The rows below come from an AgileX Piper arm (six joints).
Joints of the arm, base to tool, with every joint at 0 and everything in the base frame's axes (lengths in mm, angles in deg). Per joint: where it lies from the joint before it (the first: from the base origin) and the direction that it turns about. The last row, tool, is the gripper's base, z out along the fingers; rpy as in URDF.
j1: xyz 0 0 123 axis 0 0 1
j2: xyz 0 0 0 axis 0 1 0
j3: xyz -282.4 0 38.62 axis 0 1 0
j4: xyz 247.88 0 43.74 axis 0.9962 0 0.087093
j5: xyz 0 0 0 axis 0 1 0
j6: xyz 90.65 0 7.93 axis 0.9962 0 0.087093
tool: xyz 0 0 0 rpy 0 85.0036 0
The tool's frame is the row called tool.
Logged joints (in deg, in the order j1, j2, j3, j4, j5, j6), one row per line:
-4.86, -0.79, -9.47, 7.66, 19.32, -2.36
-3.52, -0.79, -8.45, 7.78, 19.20, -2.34
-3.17, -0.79, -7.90, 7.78, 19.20, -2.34
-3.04, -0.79, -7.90, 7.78, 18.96, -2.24
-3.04, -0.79, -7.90, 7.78, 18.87, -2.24
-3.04, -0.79, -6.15, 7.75, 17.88, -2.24
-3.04, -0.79, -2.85, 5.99, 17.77, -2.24
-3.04, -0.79, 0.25, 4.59, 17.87, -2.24
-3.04, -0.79, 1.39, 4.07, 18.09, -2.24
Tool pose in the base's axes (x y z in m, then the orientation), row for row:
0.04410, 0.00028, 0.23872, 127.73, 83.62, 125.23
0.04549, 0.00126, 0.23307, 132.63, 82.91, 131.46
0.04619, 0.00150, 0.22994, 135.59, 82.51, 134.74
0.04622, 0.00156, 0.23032, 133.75, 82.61, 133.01
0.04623, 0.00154, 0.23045, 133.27, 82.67, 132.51
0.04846, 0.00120, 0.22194, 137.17, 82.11, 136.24
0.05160, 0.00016, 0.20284, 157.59, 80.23, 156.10
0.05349, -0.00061, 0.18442, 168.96, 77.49, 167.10
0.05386, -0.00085, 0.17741, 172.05, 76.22, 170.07
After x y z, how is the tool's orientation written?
As angles about the fixed x, y, z axes (roll, pitch, yaw), in degrees.
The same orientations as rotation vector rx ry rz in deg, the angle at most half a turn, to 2 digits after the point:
6.04, 93.71, 2.09
5.11, 94.67, 3.25
4.88, 95.24, 3.53
4.86, 95.00, 3.68
4.87, 94.91, 3.67
5.05, 95.67, 3.57
4.28, 98.94, 1.89
3.60, 102.21, 0.60
3.34, 103.59, 0.14

